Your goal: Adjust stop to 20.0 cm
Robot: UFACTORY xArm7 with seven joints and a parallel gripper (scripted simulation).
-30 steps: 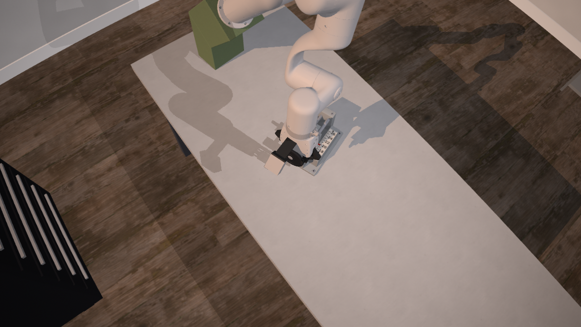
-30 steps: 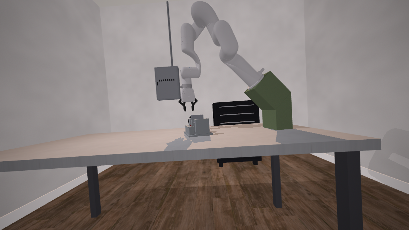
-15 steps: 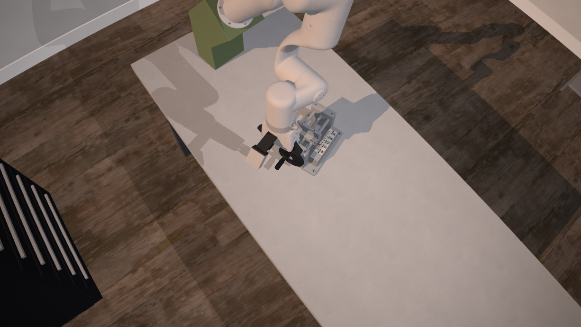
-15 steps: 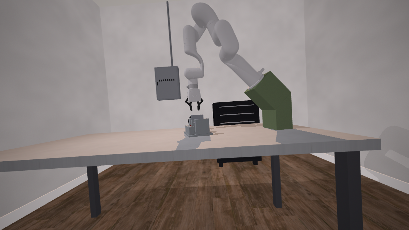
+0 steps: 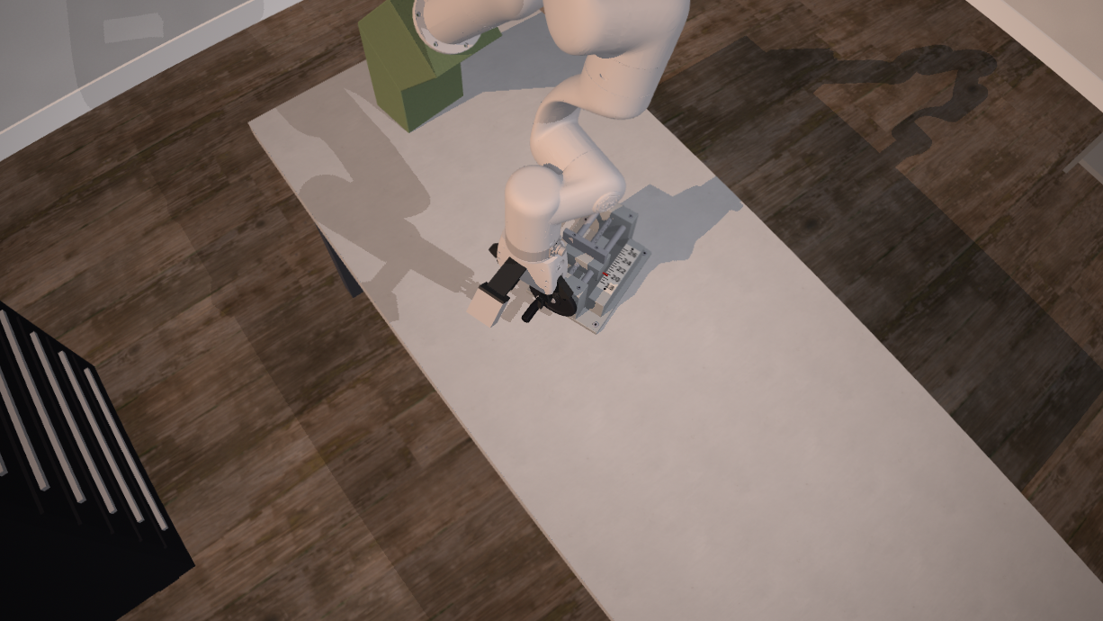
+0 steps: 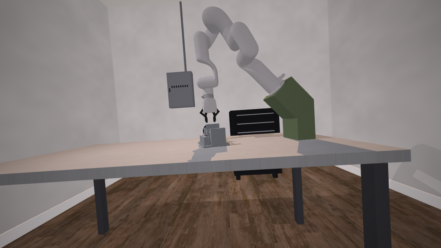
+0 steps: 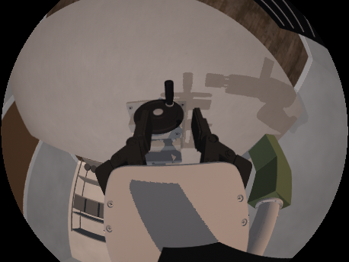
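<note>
The handwheel knob is 10 cm below my hand and 1 cm to the left of it. From my hand the other things lie so: black handwheel: 9 cm below, 2 cm to the left; grey stop block: 14 cm to the left, 6 cm below.
</note>
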